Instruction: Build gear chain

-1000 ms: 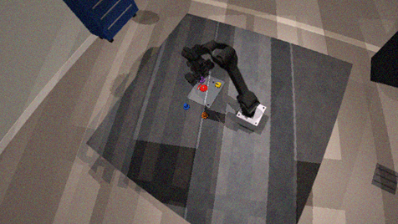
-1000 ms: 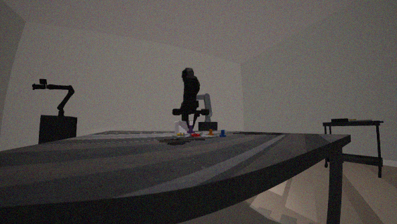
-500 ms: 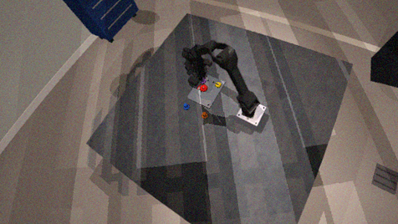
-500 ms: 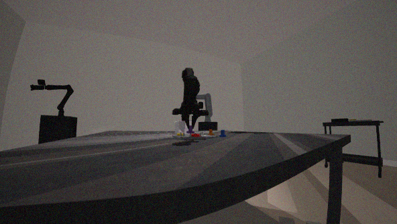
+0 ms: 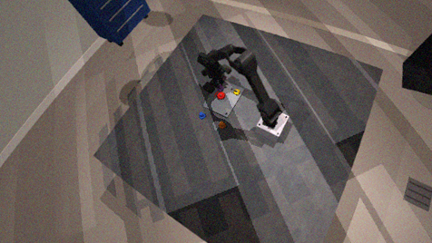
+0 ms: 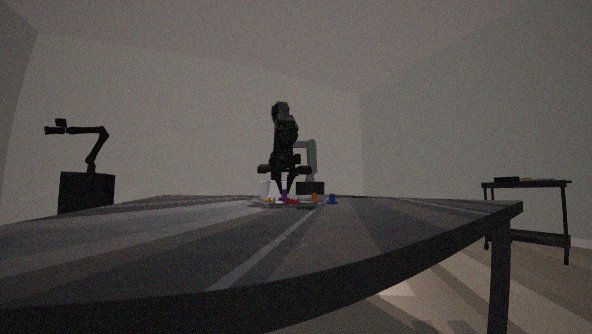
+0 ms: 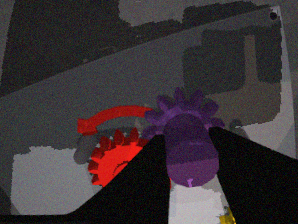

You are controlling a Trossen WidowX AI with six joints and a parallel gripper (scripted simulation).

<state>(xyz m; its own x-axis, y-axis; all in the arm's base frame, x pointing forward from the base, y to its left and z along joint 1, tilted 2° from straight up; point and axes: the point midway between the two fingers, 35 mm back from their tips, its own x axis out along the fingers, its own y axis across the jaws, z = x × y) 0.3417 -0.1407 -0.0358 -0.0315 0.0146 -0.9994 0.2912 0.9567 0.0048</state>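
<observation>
My gripper tip is now 1 cm above the purple gear. Also, from my gripper tip: red gear (4 cm to the left, 3 cm below, 2 cm behind); blue gear (20 cm to the left, 3 cm below, 3 cm ahead); red arrow (4 cm to the left, 3 cm below, 1 cm ahead).
</observation>
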